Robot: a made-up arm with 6 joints. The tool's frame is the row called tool.
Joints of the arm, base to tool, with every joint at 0 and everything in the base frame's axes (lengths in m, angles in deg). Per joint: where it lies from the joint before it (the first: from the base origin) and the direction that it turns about. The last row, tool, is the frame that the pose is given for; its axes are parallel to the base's.
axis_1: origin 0 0 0.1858 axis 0 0 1
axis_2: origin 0 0.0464 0 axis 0 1 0
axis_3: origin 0 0 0.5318 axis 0 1 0
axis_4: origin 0 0 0.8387 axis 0 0 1
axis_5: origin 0 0 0 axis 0 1 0
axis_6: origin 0 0 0.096 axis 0 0 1
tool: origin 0 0 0
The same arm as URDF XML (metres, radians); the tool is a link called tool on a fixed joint. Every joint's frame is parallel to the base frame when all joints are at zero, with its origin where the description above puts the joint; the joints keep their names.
<robot name="arm">
  <link name="base"/>
  <link name="link1"/>
  <link name="link2"/>
  <link name="link3"/>
  <link name="link4"/>
  <link name="link5"/>
  <link name="link6"/>
  <link name="tool"/>
  <joint name="axis_1" type="continuous">
    <parent link="base"/>
    <child link="link1"/>
    <origin xyz="0 0 0.1858"/>
    <axis xyz="0 0 1"/>
  </joint>
  <joint name="axis_2" type="continuous">
    <parent link="link1"/>
    <child link="link2"/>
    <origin xyz="0 0.0464 0"/>
    <axis xyz="0 1 0"/>
  </joint>
  <joint name="axis_3" type="continuous">
    <parent link="link2"/>
    <child link="link3"/>
    <origin xyz="0 0 0.5318"/>
    <axis xyz="0 1 0"/>
  </joint>
  <joint name="axis_4" type="continuous">
    <parent link="link3"/>
    <child link="link4"/>
    <origin xyz="0 0 0.8387"/>
    <axis xyz="0 0 1"/>
  </joint>
  <joint name="axis_5" type="continuous">
    <parent link="link4"/>
    <child link="link5"/>
    <origin xyz="0 0 0"/>
    <axis xyz="0 1 0"/>
  </joint>
  <joint name="axis_6" type="continuous">
    <parent link="link5"/>
    <child link="link6"/>
    <origin xyz="0 0 0.096"/>
    <axis xyz="0 0 1"/>
  </joint>
  <joint name="tool_fixed" type="fixed">
    <parent link="link6"/>
    <child link="tool"/>
    <origin xyz="0 0 0"/>
  </joint>
</robot>

